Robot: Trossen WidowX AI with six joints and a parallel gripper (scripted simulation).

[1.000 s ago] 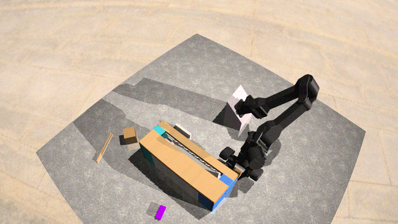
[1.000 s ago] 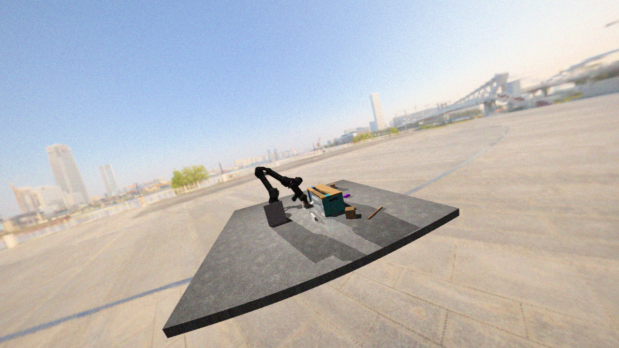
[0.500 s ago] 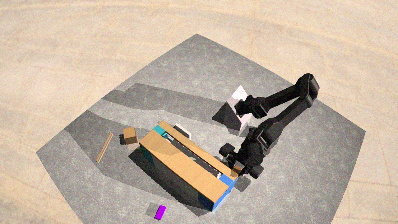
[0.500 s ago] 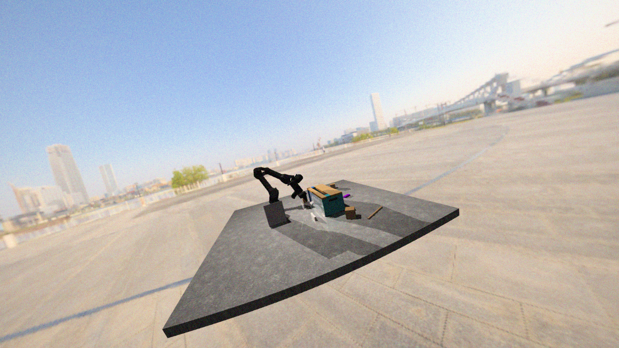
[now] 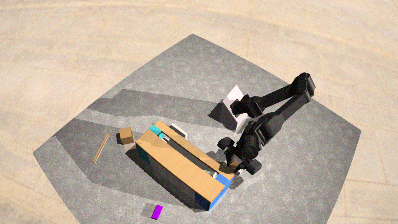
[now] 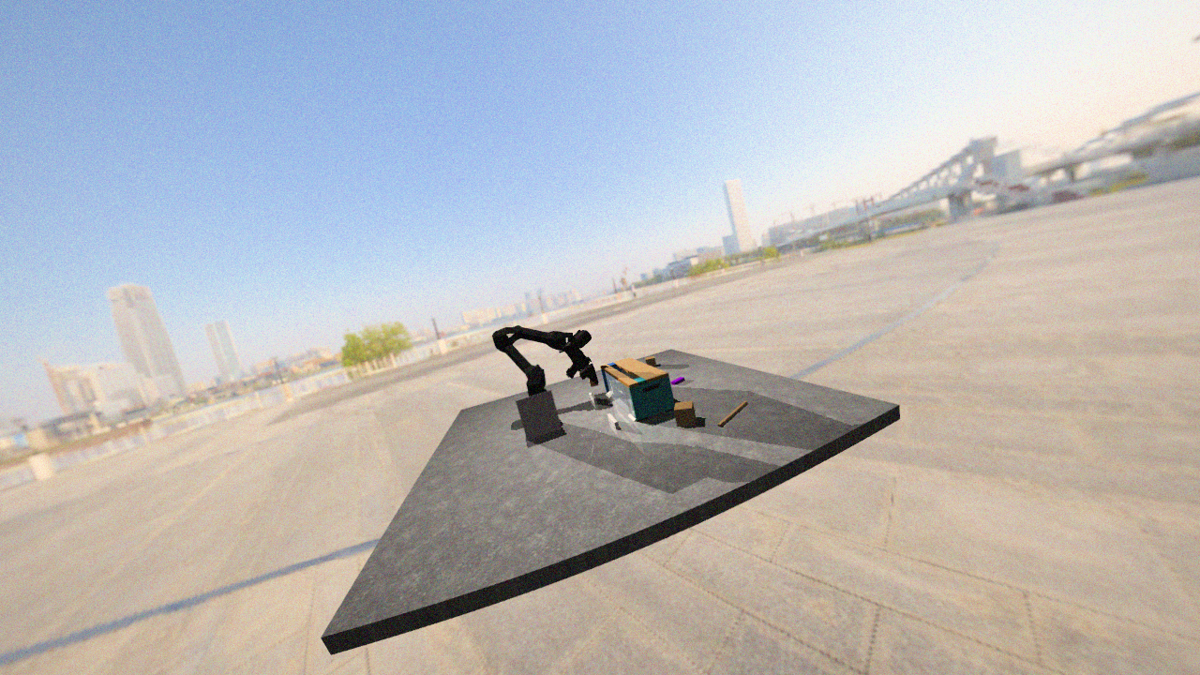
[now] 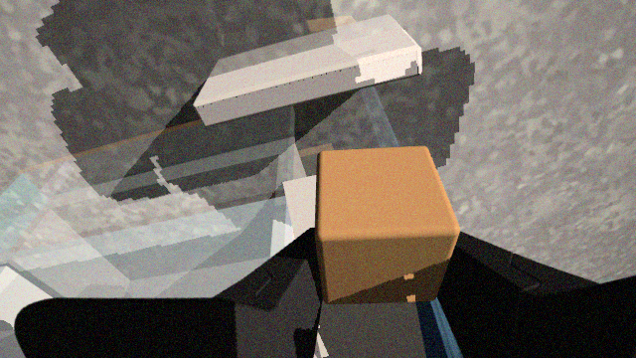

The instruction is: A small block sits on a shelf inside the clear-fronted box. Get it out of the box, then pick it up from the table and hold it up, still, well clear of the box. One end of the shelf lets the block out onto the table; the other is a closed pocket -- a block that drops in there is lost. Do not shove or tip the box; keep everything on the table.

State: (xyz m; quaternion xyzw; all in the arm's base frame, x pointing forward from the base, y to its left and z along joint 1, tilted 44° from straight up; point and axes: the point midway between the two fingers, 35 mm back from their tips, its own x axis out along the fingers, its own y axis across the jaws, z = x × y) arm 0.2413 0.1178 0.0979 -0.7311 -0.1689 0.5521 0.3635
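My gripper tip is now 1 cm below the tan block and 1 cm past it. From my gripper tip the other things lie so: thin wooden stick: 53 cm to the right, 28 cm ahead, 7 cm below; then tan-topped box: 16 cm to the right, 7 cm ahead, 1 cm below.
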